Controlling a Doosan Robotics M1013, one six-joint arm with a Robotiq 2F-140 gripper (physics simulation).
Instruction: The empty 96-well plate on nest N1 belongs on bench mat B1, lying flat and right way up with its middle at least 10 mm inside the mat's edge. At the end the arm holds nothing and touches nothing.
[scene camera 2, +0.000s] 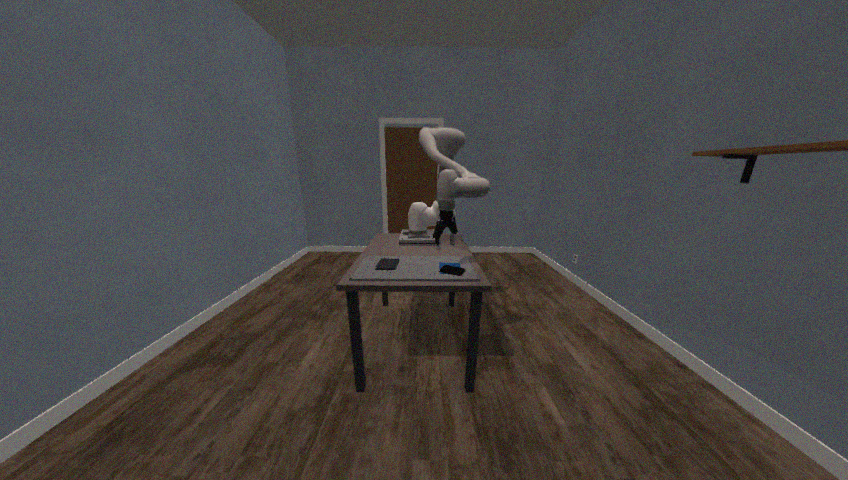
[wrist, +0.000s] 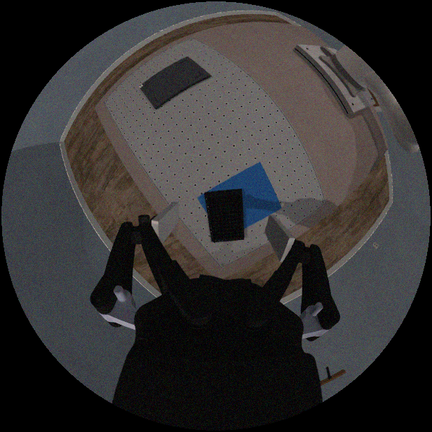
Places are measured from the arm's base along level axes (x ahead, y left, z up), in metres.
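Where they show: gripper, fingertip midpoint: (scene camera 2: 445, 247); arm's base, link origin: (scene camera 2: 417, 234).
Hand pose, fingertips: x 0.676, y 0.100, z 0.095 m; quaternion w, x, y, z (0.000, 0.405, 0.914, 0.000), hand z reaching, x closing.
Observation:
Things, the pixels of their top centre, and the offset from my fingertips. "pt": a spot on its surface instead. Level surfaces: height alone.
- black 96-well plate, top centre: (scene camera 2: 452, 268) dx +0.027, dy +0.041, dz -0.122 m
- blue bench mat B1, surface spot: (scene camera 2: 448, 265) pt dx -0.027, dy +0.029, dz -0.122 m
- dark grey nest N1, top centre: (scene camera 2: 387, 262) dx -0.116, dy -0.335, dz -0.124 m
- pale perforated board, surface height: dz -0.139 m
- brown table, surface height: dz -0.151 m
The black 96-well plate (scene camera 2: 452, 270) (wrist: 225, 215) is on the blue bench mat B1 (scene camera 2: 449, 264) (wrist: 262, 192), turned at an angle to it. It covers part of the mat and sticks out past one edge over the perforated board. It looks about flat, but small gaps under it cannot be judged. The dark grey nest N1 (scene camera 2: 387, 264) (wrist: 175, 82) stands at the other side of the board with no plate on it. My gripper (scene camera 2: 445, 242) (wrist: 223, 217) is open and empty, above the table, with its fingers apart from the plate.
The pale perforated board (scene camera 2: 416, 270) (wrist: 200, 135) lies on the brown table (scene camera 2: 368, 252) (wrist: 295, 100). The arm's base plate (scene camera 2: 410, 240) (wrist: 312, 67) is at the table's far end. A wooden shelf (scene camera 2: 773, 148) is on the right wall.

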